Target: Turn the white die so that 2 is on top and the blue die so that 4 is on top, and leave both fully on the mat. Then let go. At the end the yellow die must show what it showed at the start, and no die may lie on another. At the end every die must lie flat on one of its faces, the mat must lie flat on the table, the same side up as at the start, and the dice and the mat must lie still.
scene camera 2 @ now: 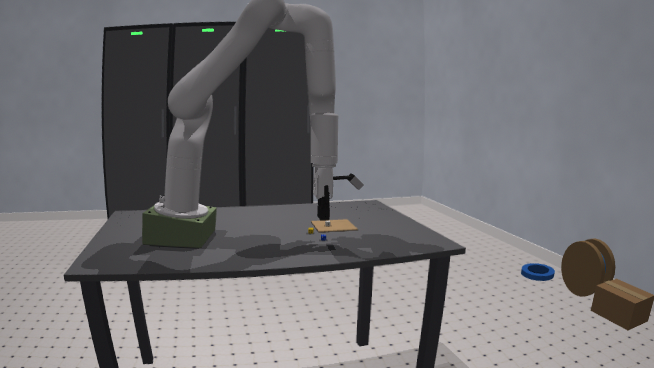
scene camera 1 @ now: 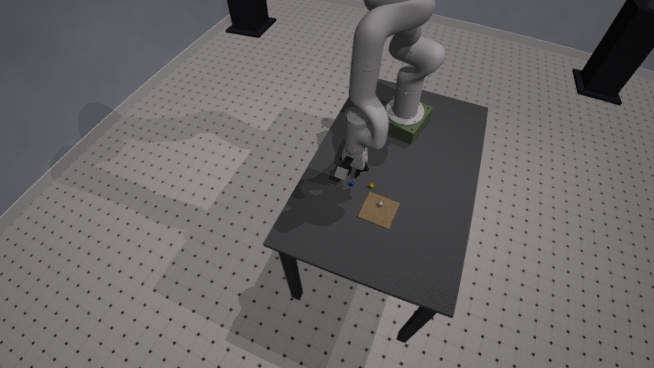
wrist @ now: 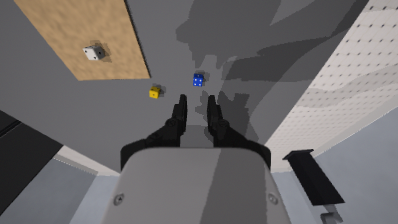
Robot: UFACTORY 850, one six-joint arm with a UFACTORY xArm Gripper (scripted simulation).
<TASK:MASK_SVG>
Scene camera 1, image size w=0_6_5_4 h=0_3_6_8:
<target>tan mat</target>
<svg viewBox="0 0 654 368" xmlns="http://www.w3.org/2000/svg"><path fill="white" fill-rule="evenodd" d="M369 192L357 217L389 229L400 203Z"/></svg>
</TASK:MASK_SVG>
